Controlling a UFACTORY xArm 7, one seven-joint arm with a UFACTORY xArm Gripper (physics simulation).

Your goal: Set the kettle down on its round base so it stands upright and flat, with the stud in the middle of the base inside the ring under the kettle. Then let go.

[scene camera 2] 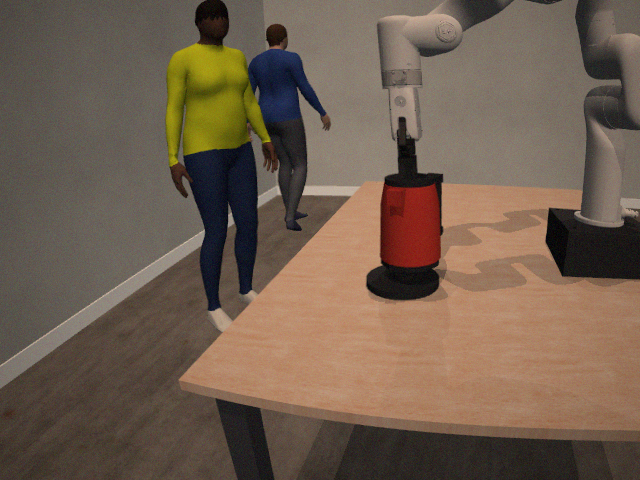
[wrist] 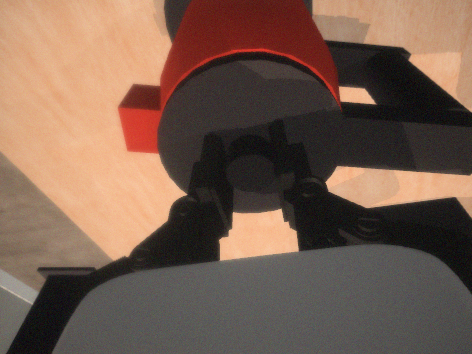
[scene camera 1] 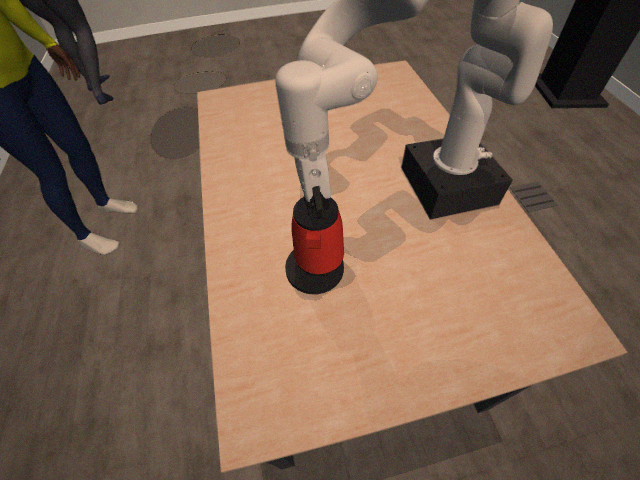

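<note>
The red kettle (scene camera 1: 317,253) (scene camera 2: 410,227) (wrist: 250,25) with a black lid hangs upright a little above its round black base (scene camera 1: 314,283) (scene camera 2: 403,291) (wrist: 172,15), which lies flat on the table. In the second scene view the kettle is slightly right of the base's middle. A dark, narrower shape shows between them; whether it is ring, stud or shadow I cannot tell. The ring's inside and the stud are hidden. My gripper (scene camera 1: 317,206) (scene camera 2: 407,167) (wrist: 249,150) is shut on the lid's knob (wrist: 250,172) and holds the kettle from above.
The wooden table (scene camera 1: 413,335) (scene camera 2: 465,361) carries the arm's black mount (scene camera 1: 457,188) (scene camera 2: 594,253). The kettle's handle (scene camera 2: 438,201) (wrist: 400,145) points toward the mount side, its red spout (wrist: 141,120) the other way. Two people stand beyond the table's left edge.
</note>
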